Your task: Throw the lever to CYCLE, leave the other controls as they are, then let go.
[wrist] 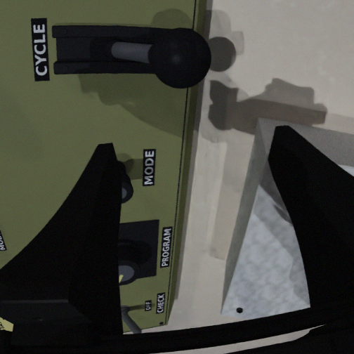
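The lever's black ball knob (180, 57) is at the top of the wrist view. Its grey shaft (131, 51) leans right out of the black slotted guide (75, 70), away from the CYCLE label (41, 49) at the guide's left end. The knob overhangs the panel's right edge. My gripper (195, 150) is open, with its fingers wide apart below the knob in the view and nothing between them. The left finger partly hides the MODE switch (126, 189), the PROGRAM dial (128, 272) and the CHECK toggle (132, 321).
The green panel (100, 110) fills the left side. A grey box-like tray (242, 245) with a pale mottled surface stands right of it, partly behind the right finger. Shadows of the arm and knob fall on the pale table (280, 35).
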